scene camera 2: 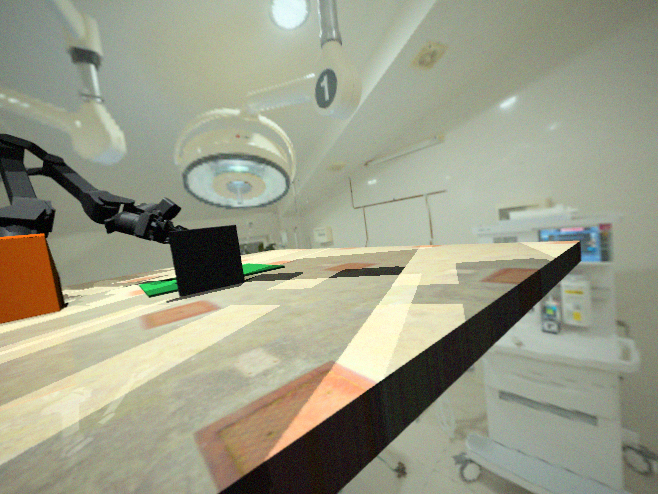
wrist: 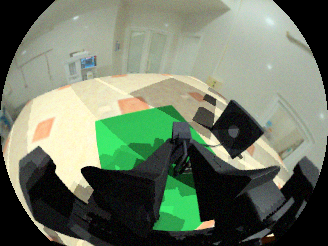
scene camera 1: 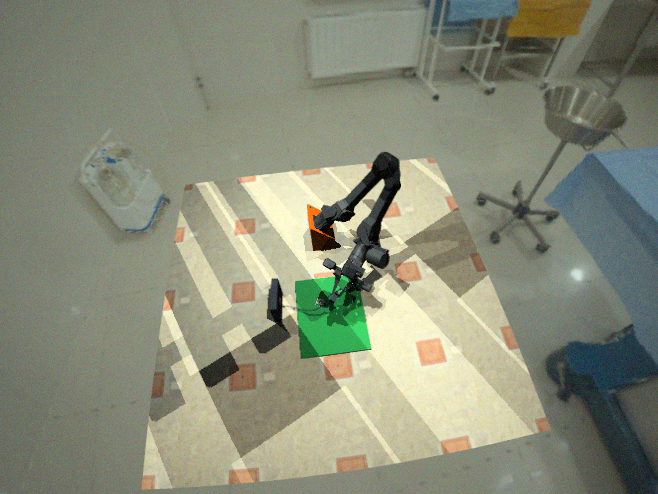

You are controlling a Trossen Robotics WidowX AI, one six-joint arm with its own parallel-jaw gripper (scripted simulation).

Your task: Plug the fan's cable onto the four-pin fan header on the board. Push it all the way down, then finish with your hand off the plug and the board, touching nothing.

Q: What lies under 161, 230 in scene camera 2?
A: My gripper.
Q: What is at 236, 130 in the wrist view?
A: A fan.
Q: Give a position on a green board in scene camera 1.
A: At 341, 327
